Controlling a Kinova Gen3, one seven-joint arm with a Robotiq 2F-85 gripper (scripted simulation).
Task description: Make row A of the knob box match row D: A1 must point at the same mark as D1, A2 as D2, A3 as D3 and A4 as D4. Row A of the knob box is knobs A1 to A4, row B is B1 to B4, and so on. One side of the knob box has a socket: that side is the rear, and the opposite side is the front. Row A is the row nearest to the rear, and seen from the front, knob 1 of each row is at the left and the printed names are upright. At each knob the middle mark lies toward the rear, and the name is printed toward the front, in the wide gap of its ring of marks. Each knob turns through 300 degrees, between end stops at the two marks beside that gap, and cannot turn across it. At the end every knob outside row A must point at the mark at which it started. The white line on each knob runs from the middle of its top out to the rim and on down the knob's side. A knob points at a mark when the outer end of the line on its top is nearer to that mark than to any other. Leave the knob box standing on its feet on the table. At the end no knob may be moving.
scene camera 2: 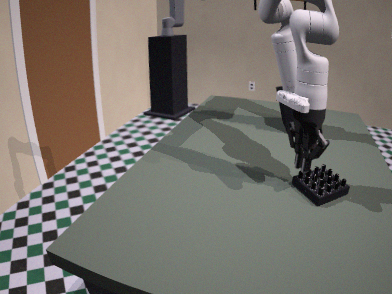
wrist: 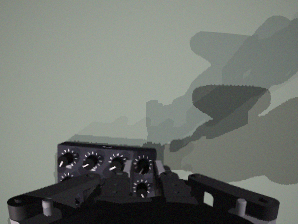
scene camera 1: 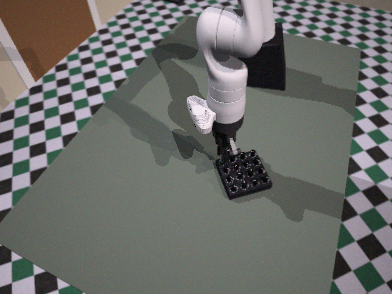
Labels:
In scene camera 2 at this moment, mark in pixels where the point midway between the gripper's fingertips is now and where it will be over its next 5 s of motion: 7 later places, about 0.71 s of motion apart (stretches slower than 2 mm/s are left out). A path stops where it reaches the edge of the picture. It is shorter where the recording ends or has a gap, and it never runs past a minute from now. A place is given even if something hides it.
My gripper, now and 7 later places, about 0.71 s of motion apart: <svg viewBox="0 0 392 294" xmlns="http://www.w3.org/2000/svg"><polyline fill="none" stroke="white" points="301,169 301,172 300,175 300,170 303,160 302,158 300,154 302,153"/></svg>

